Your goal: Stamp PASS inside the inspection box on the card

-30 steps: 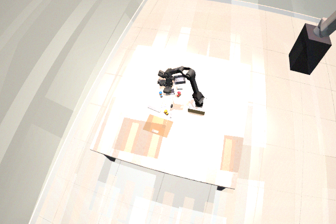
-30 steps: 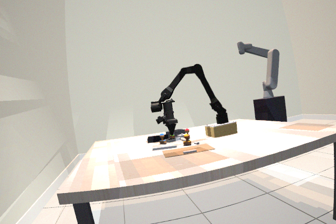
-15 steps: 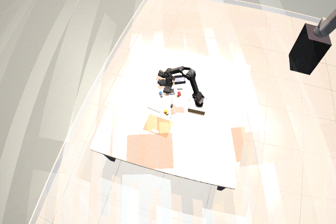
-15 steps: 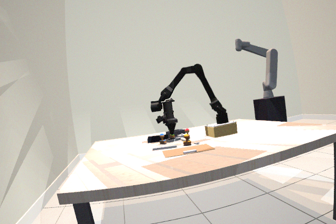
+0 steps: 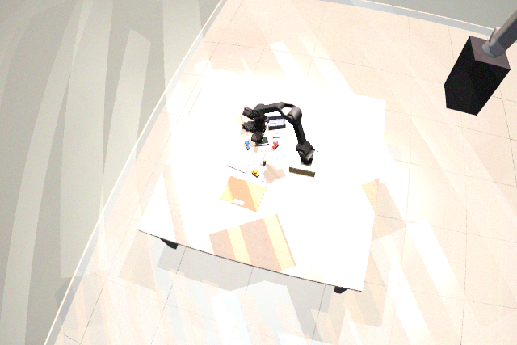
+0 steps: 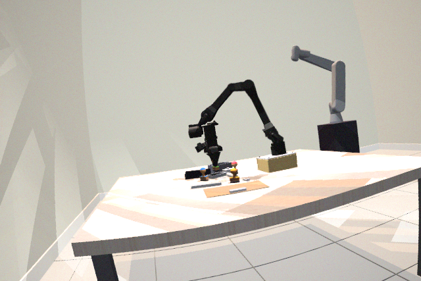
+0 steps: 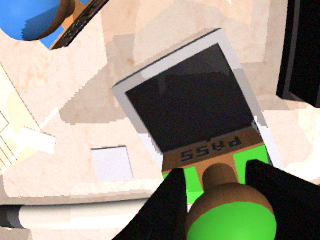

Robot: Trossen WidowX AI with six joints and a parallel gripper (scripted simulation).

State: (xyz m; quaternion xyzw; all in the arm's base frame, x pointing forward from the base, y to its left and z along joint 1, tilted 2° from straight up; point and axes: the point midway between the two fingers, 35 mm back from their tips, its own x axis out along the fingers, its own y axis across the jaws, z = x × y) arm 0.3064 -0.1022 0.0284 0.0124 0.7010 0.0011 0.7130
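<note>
My gripper tip is 5 cm above the dark ink pad. The rest, counted from my gripper tip: green-knobbed stamp right at my gripper tip; red-knobbed stamp 10 cm behind, 3 cm below, 2 cm to the left; blue-knobbed stamp 7 cm ahead, 6 cm to the left, 3 cm below.
</note>
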